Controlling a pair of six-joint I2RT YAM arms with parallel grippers.
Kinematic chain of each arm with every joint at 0, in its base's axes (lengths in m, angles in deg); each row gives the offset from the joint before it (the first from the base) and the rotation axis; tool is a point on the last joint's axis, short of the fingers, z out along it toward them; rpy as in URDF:
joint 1: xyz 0 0 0.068 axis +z
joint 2: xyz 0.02 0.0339 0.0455 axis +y
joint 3: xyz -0.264 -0.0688 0 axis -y
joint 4: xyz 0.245 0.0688 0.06 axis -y
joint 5: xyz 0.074 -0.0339 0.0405 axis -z
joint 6: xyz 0.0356 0 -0.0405 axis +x
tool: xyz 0 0 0 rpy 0 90 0
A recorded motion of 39 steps. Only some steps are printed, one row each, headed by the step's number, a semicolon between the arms.
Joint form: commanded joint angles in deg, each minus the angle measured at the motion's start. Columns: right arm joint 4, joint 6, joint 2, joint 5, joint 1, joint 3; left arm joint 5, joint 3, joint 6, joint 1, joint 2, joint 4.
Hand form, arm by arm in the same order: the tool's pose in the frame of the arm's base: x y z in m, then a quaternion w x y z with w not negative. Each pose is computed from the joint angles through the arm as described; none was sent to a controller.
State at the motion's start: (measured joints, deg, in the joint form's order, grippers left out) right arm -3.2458 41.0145 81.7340 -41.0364 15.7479 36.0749; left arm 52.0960 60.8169 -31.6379 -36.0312 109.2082 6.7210
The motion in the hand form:
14: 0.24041 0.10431 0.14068 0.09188 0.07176 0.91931 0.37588; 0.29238 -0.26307 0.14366 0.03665 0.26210 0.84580 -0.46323
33: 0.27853 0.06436 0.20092 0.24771 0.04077 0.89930 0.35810; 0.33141 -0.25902 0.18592 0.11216 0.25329 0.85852 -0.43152
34: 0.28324 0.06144 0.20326 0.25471 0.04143 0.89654 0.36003; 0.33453 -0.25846 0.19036 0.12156 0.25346 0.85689 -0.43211
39: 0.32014 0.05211 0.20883 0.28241 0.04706 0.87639 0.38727; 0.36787 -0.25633 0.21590 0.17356 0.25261 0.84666 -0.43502
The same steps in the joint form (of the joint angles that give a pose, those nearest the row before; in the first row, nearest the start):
14: -5.33 -2.96 4.59 6.41 3.28 0.47; -4.09 7.82 13.46 -2.09 4.04 -20.23
33: -7.88 -13.66 0.05 8.32 -6.60 9.29; -10.01 18.37 15.62 1.27 4.23 -26.74
34: -7.45 -13.92 0.65 7.89 -7.36 10.14; -10.23 19.05 15.66 1.56 4.11 -26.56
39: -2.20 -12.73 7.44 4.27 -10.27 16.11; -10.72 27.79 16.68 4.17 6.81 -27.73

